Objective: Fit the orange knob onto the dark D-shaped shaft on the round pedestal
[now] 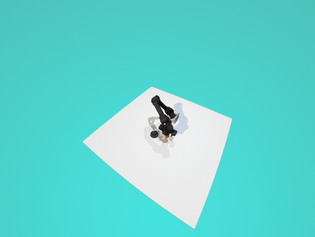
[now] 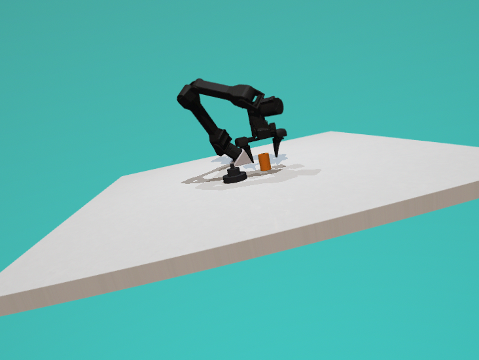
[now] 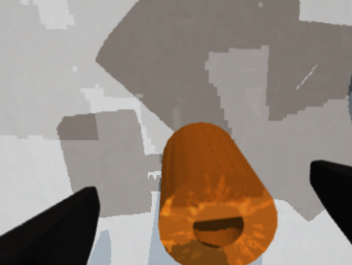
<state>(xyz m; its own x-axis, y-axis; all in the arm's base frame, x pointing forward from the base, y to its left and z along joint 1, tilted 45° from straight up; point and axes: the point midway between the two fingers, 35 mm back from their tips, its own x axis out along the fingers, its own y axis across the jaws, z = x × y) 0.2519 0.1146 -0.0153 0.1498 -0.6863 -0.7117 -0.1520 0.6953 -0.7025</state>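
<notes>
The orange knob is 10 mm below my gripper tip. The rest, counted from my gripper tip: pedestal 120 mm to the right, 70 mm ahead, 10 mm below.
</notes>
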